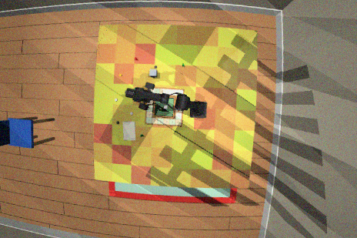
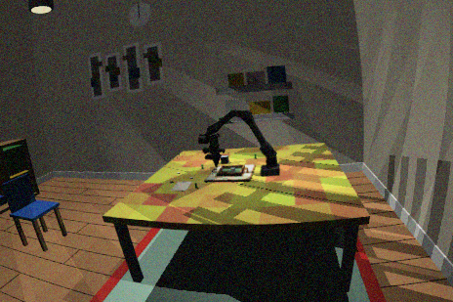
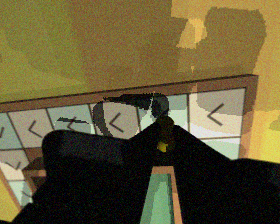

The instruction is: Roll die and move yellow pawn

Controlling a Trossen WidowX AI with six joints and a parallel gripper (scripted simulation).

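The yellow pawn lies 10 mm above my gripper tip. Also, from my gripper tip: grey block (20 mm behind, 180 mm to the right, 10 mm below); then green tray (120 mm behind, 70 mm to the left, 30 mm below); then white die (130 mm behind, 70 mm to the left, 10 mm below).
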